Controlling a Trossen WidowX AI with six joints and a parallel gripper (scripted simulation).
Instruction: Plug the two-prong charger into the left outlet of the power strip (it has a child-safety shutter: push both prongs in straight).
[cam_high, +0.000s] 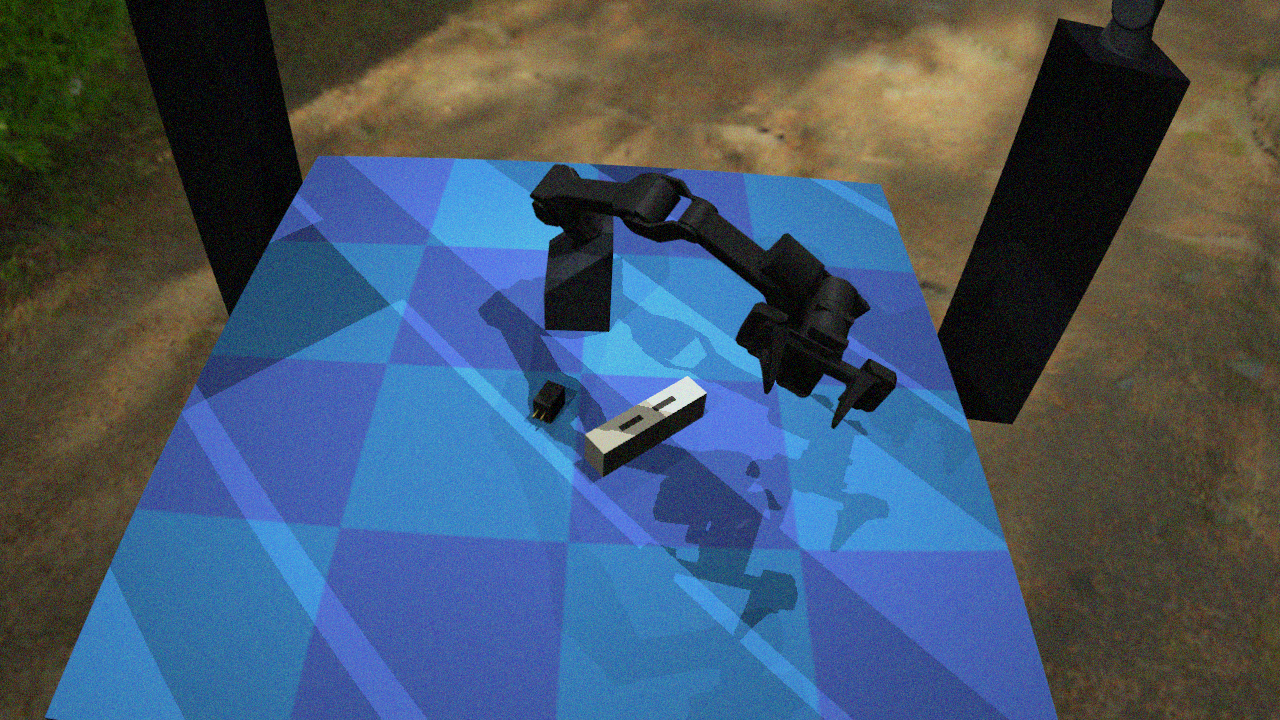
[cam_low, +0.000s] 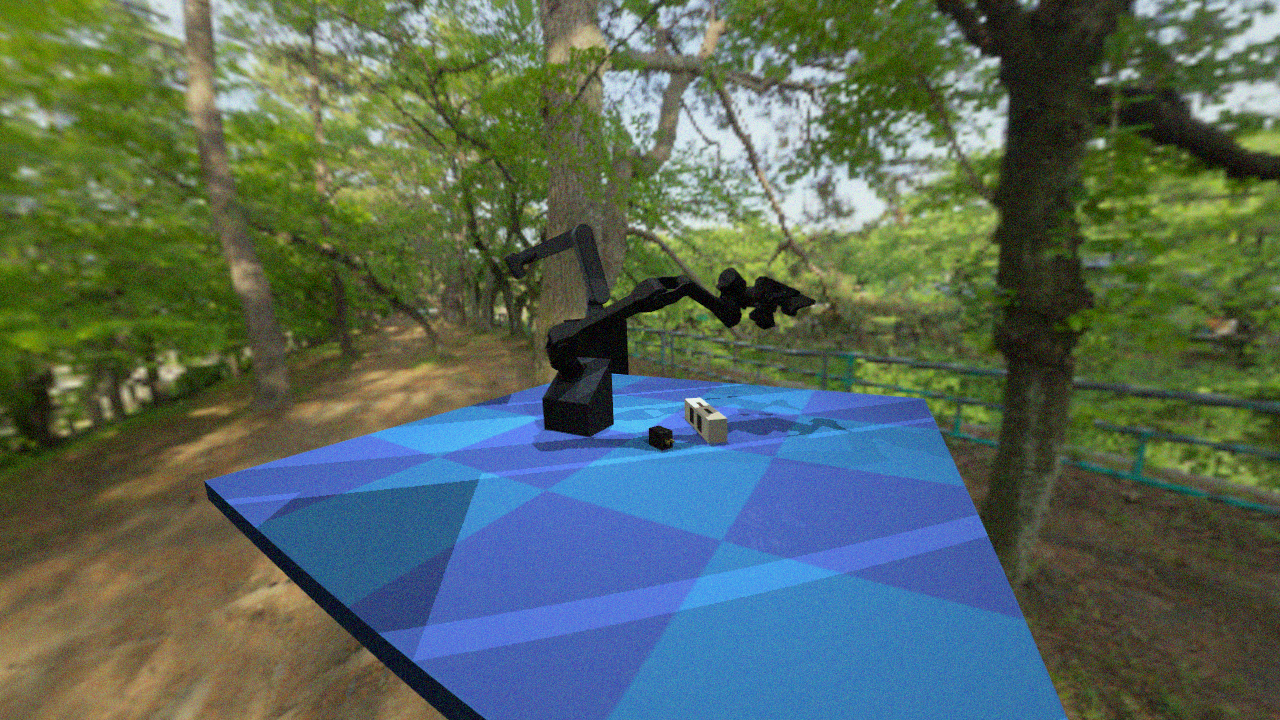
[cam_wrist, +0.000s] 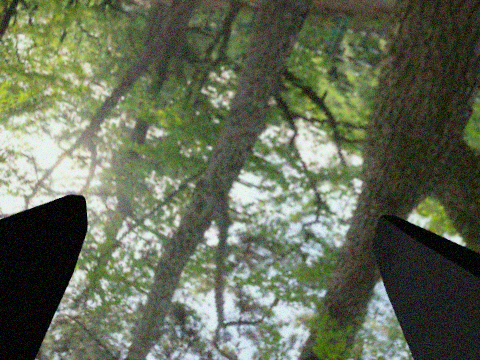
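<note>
Right now my gripper tip is 33 cm to the left of the black two-prong charger, 30 cm above it and 22 cm past it.
</note>
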